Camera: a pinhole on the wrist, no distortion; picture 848 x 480 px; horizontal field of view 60.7 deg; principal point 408.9 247.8 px. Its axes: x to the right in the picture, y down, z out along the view. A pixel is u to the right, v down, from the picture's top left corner.
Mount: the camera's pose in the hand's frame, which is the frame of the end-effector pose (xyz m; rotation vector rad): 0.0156 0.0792 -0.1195 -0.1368 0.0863 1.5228
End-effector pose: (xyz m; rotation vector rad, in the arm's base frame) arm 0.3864 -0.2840 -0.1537 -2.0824 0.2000 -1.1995
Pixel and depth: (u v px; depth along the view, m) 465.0 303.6 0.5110
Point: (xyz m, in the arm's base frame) 0.7110 -0.2178 -0.4231
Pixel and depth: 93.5 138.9 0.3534
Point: 0.6140 -0.1614 -0.1817
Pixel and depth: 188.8 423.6 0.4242
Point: 0.5845 -0.0894 -0.3365
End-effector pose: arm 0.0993 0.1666 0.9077 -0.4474 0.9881 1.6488
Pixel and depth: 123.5 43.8 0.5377
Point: 0.1977 0.6096 1.0426
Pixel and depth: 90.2 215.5 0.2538
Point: 0.1196 0.2920 0.9847
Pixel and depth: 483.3 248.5 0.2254
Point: -0.0086 0.2461 1.0088
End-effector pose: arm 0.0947 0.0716 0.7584 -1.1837 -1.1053 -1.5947
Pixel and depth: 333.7 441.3 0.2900
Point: 0.2376 0.2180 0.7320
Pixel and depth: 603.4 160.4 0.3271
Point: 0.3304 0.1967 0.8731
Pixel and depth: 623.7 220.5 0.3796
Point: 0.3779 0.2368 0.8615
